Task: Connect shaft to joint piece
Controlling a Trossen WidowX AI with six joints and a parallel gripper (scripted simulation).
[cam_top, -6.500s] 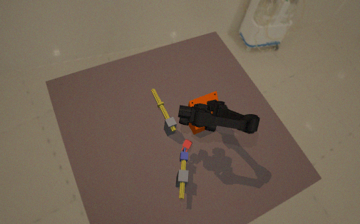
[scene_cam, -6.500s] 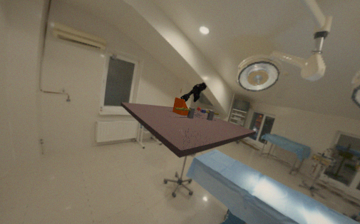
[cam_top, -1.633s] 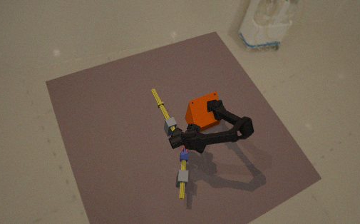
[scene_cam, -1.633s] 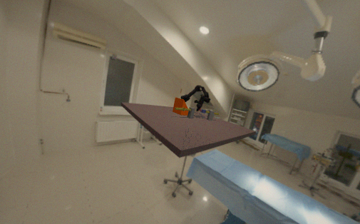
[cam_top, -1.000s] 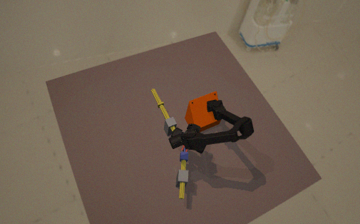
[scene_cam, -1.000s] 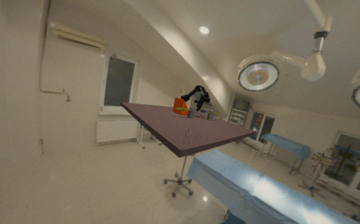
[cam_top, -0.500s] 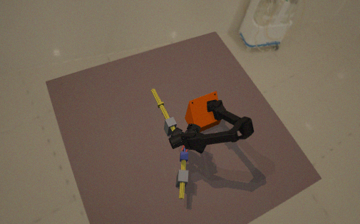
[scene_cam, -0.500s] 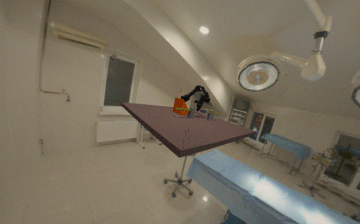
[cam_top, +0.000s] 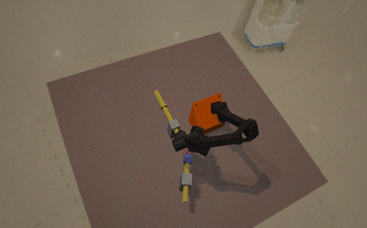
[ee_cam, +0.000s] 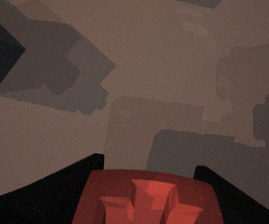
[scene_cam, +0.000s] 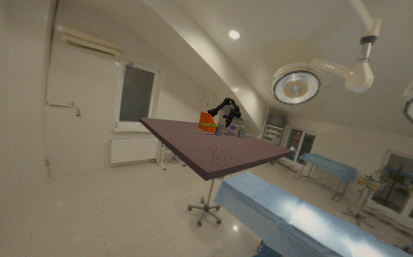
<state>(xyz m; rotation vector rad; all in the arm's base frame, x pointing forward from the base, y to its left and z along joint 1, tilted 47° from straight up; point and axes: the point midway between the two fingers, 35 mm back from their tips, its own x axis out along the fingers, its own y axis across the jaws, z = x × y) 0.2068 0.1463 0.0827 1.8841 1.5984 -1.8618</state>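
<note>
The red square joint piece is 20 mm ahead of my gripper tip, 20 mm to the left of it and 30 mm above it.
</note>
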